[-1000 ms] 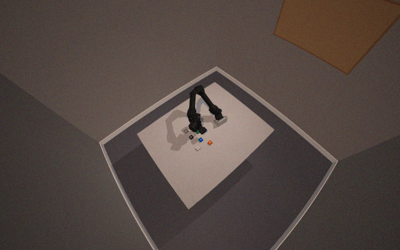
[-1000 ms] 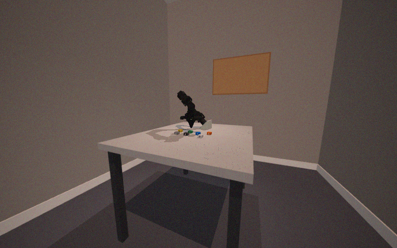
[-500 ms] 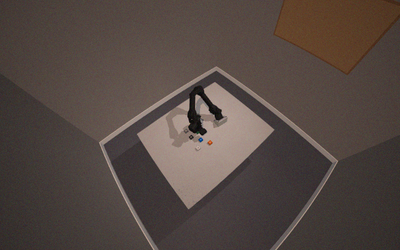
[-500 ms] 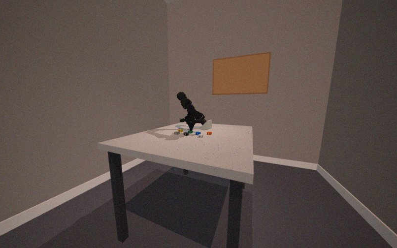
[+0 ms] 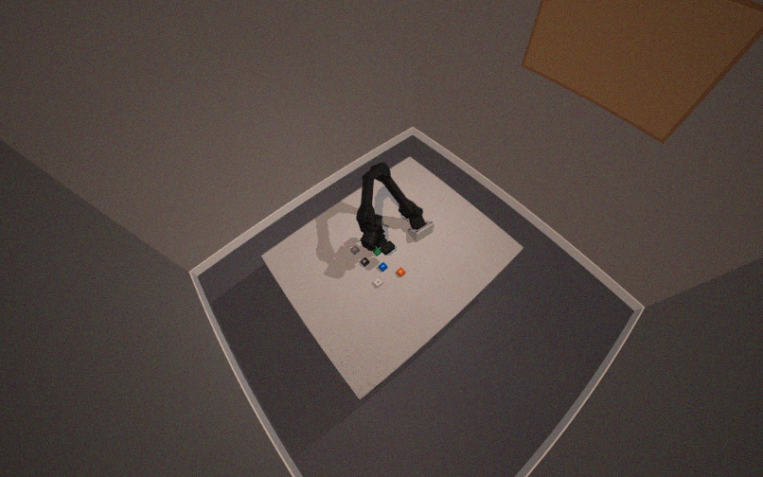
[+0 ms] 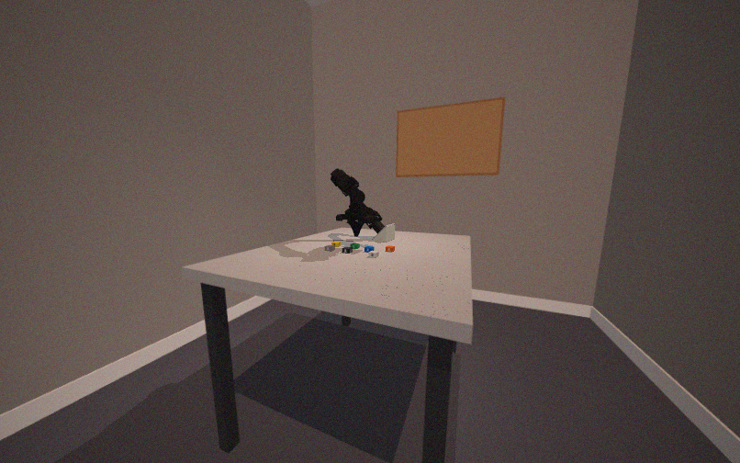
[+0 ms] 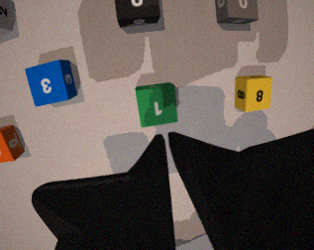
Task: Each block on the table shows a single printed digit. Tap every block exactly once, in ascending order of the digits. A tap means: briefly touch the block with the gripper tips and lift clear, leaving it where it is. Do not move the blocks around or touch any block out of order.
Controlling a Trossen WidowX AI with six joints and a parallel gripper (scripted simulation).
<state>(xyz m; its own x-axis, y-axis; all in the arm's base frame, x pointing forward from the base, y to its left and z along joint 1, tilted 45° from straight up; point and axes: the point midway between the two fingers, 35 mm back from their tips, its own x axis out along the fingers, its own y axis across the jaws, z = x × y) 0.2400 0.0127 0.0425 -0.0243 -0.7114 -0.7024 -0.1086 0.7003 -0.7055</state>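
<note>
The green block lies 4 cm below my gripper tip and 1 cm ahead of it. From my gripper tip the other things lie so: blue block 9 cm to the left, 4 cm below, 4 cm ahead; then yellow block 10 cm to the right, 4 cm below, 2 cm ahead; then black block 10 cm ahead, 4 cm below, 1 cm to the left.
</note>
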